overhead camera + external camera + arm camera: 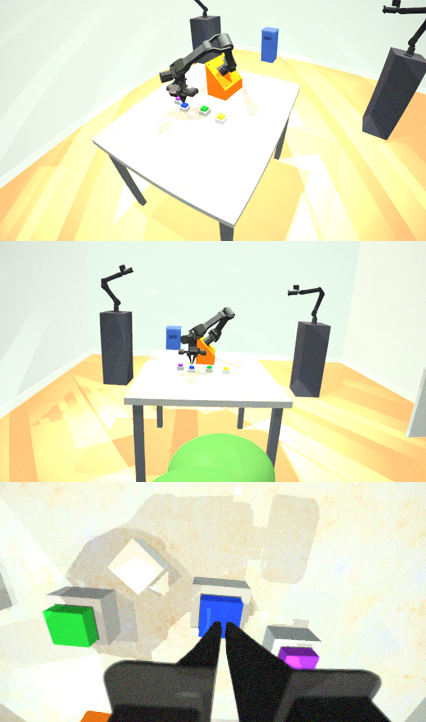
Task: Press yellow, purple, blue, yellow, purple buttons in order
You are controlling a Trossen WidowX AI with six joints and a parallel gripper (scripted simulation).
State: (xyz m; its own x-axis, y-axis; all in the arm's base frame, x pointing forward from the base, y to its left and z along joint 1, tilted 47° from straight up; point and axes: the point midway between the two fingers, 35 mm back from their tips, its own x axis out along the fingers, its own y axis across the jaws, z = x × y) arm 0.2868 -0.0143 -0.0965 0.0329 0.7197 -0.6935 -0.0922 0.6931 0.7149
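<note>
Now: the blue button 2 cm below my gripper tip. Also, from my gripper tip: purple button: 8 cm to the right, 4 cm behind, 2 cm below; white block: 7 cm to the left, 4 cm below, 2 cm ahead; green button: 12 cm to the left, 3 cm behind, 2 cm below.
</note>
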